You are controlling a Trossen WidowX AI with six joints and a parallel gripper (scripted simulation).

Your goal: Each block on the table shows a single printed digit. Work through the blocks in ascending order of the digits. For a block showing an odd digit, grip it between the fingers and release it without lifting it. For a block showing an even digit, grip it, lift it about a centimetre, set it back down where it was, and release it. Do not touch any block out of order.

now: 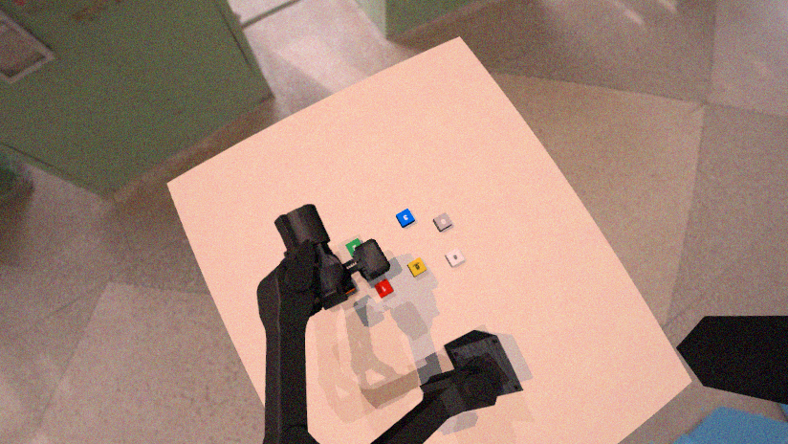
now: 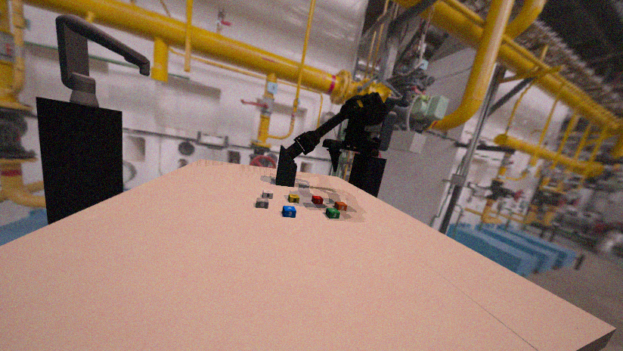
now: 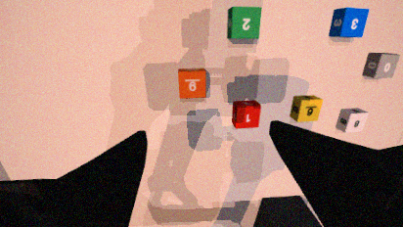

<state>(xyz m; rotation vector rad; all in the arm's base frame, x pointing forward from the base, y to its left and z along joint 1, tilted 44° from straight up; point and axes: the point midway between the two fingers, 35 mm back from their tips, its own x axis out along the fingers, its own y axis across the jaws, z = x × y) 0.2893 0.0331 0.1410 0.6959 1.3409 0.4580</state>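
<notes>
Now: gripper tip 260 mm to the left of the grey block and 120 mm above it. Round my gripper tip: orange block: 120 mm below; then green block: 60 mm ahead, 60 mm to the right, 120 mm below; then red block: 50 mm behind, 60 mm to the right, 120 mm below.
</notes>
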